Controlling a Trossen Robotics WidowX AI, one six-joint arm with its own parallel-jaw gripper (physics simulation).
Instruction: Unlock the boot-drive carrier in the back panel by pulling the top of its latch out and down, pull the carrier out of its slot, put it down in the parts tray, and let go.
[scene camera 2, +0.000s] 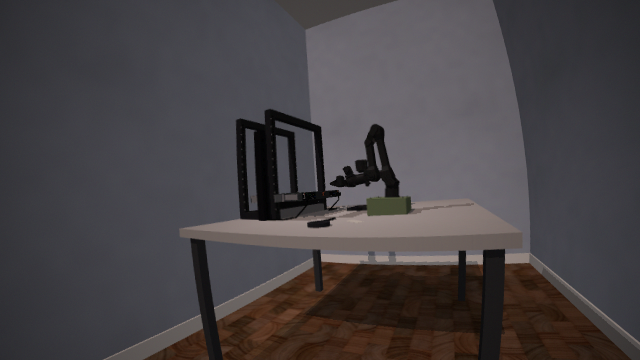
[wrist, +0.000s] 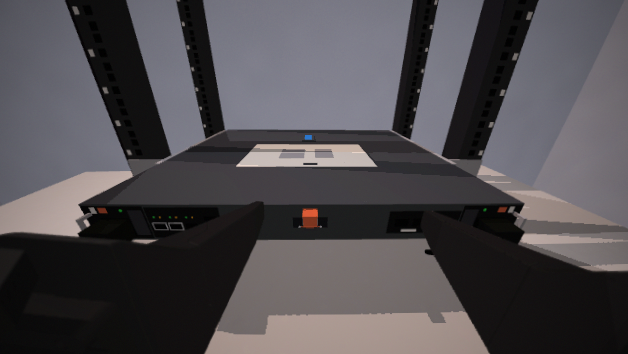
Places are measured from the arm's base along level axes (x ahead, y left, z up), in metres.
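Pixels of known places: gripper, fingertip midpoint: (scene camera 2: 334, 184) (wrist: 342, 213); arm's base at its link origin: (scene camera 2: 392, 197).
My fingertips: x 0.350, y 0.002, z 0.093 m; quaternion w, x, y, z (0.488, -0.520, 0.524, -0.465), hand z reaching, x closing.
Note:
Ahead of a thing's pixels: the offset from my fingertips to its top centre. "*": to the spot under its first point.
The boot-drive carrier shows its orange latch @[dz -0.041, dx +0.061, dy +0.023 m] (wrist: 310, 218) in the middle of the back panel @[* dz -0.063, dx +0.062, dy +0.053 m] (wrist: 280, 227) of a flat dark server @[* dz -0.036, dx +0.092, dy +0.036 m] (wrist: 300, 190) (scene camera 2: 314, 195). The latch is upright against the panel and the carrier is in its slot. My gripper (wrist: 342, 213) (scene camera 2: 333, 183) is open and empty, in front of the back panel. In the wrist view the latch lies between the two fingers, left of the midpoint. In scene camera 2 the fingertips are close to the panel, slightly above it. The green box (scene camera 2: 388, 206), apparently the parts tray, stands on the table in front of the arm's base.
Black rack posts @[* dz +0.075, dx +0.176, dy +0.297 m] (wrist: 115, 80) (scene camera 2: 271, 165) rise on both sides of the server. Cables hang below its back in scene camera 2. A round black object @[dz -0.154, dx -0.200, dy +0.464 m] (scene camera 2: 319, 224) lies near the table's front edge. Orange-marked modules with wire handles sit at both panel ends.

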